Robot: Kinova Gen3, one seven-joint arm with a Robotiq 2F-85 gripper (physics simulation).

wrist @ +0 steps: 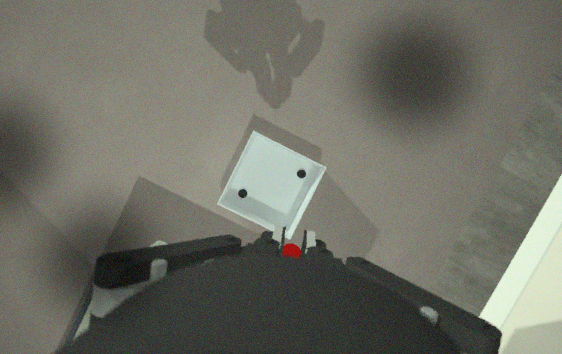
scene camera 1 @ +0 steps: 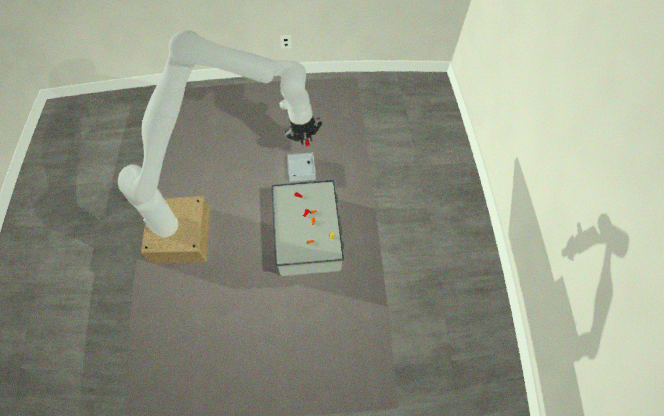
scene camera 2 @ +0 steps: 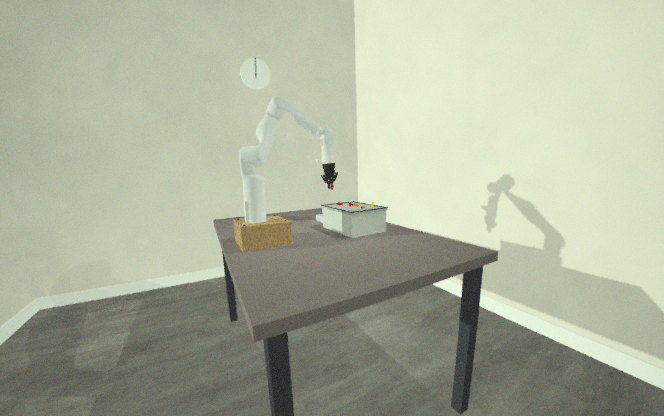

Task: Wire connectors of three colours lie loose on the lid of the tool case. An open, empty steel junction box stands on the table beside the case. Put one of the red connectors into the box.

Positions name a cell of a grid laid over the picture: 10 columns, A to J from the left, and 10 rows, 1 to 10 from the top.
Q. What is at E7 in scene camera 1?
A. A tool case.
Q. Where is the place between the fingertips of the gripper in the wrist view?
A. F7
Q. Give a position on a steel junction box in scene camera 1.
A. E5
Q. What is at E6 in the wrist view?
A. A steel junction box.
